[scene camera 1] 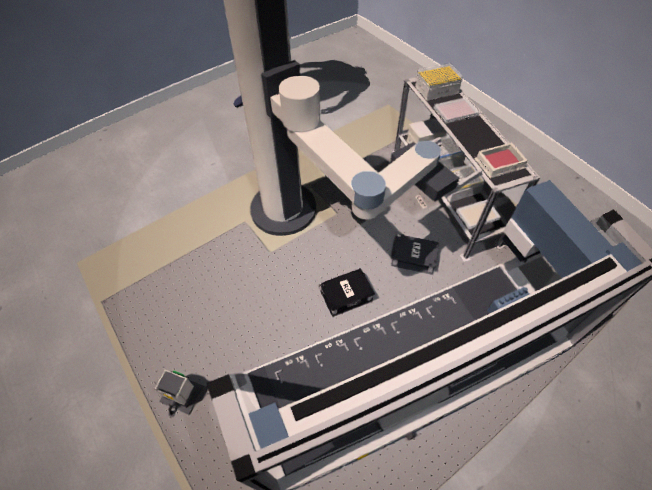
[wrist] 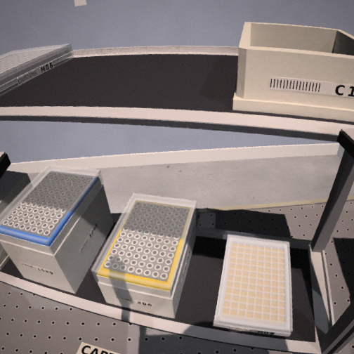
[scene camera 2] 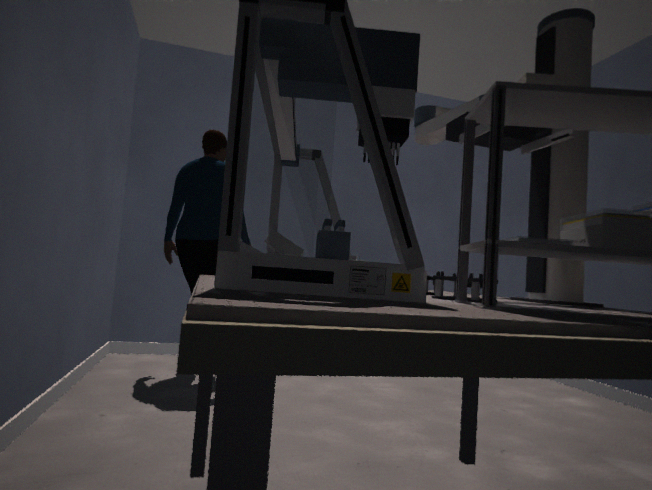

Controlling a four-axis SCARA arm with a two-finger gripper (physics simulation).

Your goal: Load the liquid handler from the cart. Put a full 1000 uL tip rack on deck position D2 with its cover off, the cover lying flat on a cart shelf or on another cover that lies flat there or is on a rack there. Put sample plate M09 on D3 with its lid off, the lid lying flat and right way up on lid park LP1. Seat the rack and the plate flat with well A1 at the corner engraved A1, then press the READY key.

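My gripper (wrist: 172, 124) is open and empty in front of the cart; its black fingertips show at both side edges of the wrist view. In the wrist view, a blue-rimmed 1000 rack (wrist: 47, 225) under a clear cover stands on the lower shelf at left. A flat plate with beige wells (wrist: 256, 285) (scene camera 1: 477, 214) lies at the lower shelf's right end; its small label is not surely readable. The liquid handler's deck (scene camera 1: 477, 292) bears corner marks; the position labels are hard to read. A black fixture (scene camera 1: 432, 253), possibly the lid park, stands on the table. The READY key is not identifiable.
A yellow-rimmed 200 rack (wrist: 145, 250) stands between the blue-rimmed rack and the beige plate. Plate M06 (wrist: 35, 62) and a cream bin (wrist: 290, 75) are on the upper shelf. Cart posts (wrist: 334, 197) stand close. The black RG fixture (scene camera 1: 363, 284) and a small box (scene camera 1: 172, 387) stand on the table.
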